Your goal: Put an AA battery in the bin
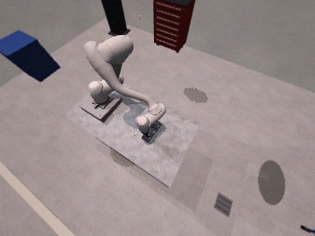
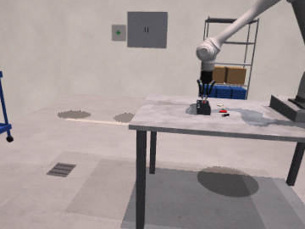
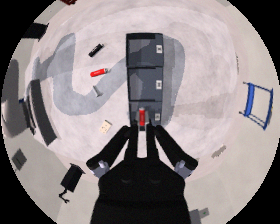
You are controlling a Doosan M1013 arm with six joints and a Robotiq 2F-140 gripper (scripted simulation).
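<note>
The white piece is 130 mm behind my hand, 40 mm to the right of it and 40 mm below it. The rest, counted from my hand: dark AA battery (210 mm to the left, 110 mm behind, 40 mm below).
</note>
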